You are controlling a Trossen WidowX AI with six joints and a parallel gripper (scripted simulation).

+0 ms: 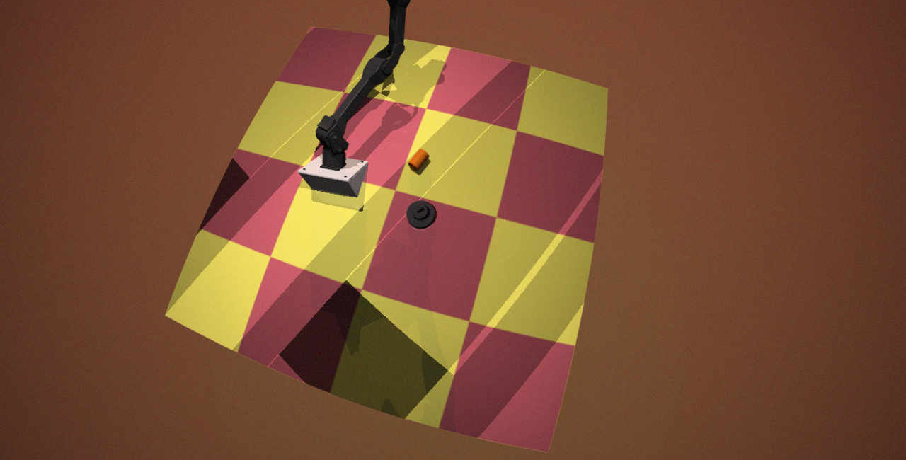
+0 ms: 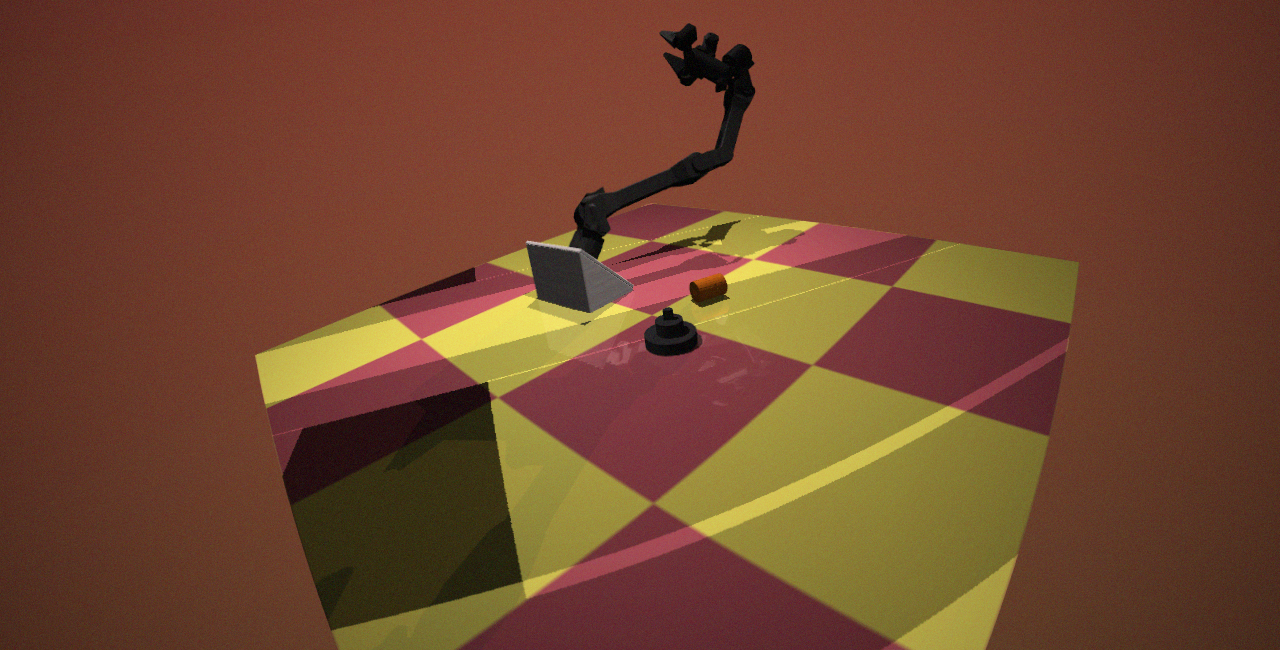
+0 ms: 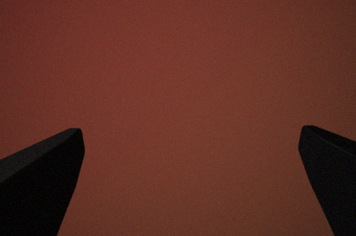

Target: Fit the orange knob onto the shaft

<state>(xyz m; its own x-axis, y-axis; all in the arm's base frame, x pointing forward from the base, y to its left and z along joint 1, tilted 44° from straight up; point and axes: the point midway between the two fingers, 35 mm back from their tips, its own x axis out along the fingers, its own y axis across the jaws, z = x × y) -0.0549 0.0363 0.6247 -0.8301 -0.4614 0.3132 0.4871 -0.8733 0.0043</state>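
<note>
Now: the orange knob 340 mm ahead of my gripper tip, 360 mm to the right of it and 490 mm below it. The rest, counted from my gripper tip: round dark pedestal 390 mm ahead, 530 mm to the right, 480 mm below.
</note>
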